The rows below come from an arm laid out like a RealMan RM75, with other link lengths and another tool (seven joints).
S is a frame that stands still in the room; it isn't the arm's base.
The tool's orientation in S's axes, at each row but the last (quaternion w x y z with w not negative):
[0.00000 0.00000 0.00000 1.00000]
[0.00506 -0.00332 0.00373 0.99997]
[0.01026 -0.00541 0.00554 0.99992]
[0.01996 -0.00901 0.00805 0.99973]
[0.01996 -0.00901 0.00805 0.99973]
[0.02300 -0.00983 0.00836 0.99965]
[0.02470 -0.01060 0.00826 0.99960]
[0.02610 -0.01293 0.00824 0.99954]
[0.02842 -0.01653 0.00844 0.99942]
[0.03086 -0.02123 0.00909 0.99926]
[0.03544 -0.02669 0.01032 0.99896]
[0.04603 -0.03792 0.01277 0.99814]
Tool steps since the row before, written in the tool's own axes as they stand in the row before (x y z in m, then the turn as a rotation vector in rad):
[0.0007 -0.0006 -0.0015 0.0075 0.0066 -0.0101]
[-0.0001 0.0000 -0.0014 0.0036 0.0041 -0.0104]
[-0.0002 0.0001 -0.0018 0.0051 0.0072 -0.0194]
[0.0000 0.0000 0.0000 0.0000 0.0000 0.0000]
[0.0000 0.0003 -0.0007 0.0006 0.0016 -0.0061]
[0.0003 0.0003 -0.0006 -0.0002 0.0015 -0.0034]
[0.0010 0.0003 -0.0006 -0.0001 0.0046 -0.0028]
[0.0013 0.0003 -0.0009 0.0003 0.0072 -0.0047]
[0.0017 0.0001 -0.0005 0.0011 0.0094 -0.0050]
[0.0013 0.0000 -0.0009 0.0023 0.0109 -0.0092]
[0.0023 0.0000 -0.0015 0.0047 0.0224 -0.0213]
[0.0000 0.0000 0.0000 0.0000 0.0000 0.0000]
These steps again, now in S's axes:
[-0.0007 0.0006 -0.0015 -0.0075 -0.0066 -0.0101]
[0.0001 0.0000 -0.0014 -0.0036 -0.0041 -0.0104]
[0.0002 -0.0001 -0.0018 -0.0050 -0.0073 -0.0194]
[0.0000 0.0000 0.0000 0.0000 0.0000 0.0000]
[0.0000 -0.0003 -0.0007 -0.0006 -0.0017 -0.0061]
[-0.0003 -0.0003 -0.0006 0.0002 -0.0016 -0.0034]
[-0.0010 -0.0003 -0.0006 -0.0001 -0.0046 -0.0027]
[-0.0013 -0.0002 -0.0009 -0.0006 -0.0073 -0.0046]
[-0.0017 0.0000 -0.0006 -0.0015 -0.0094 -0.0049]
[-0.0013 0.0001 -0.0010 -0.0026 -0.0109 -0.0091]
[-0.0022 0.0001 -0.0016 -0.0052 -0.0225 -0.0211]
[0.0000 0.0000 0.0000 0.0000 0.0000 0.0000]

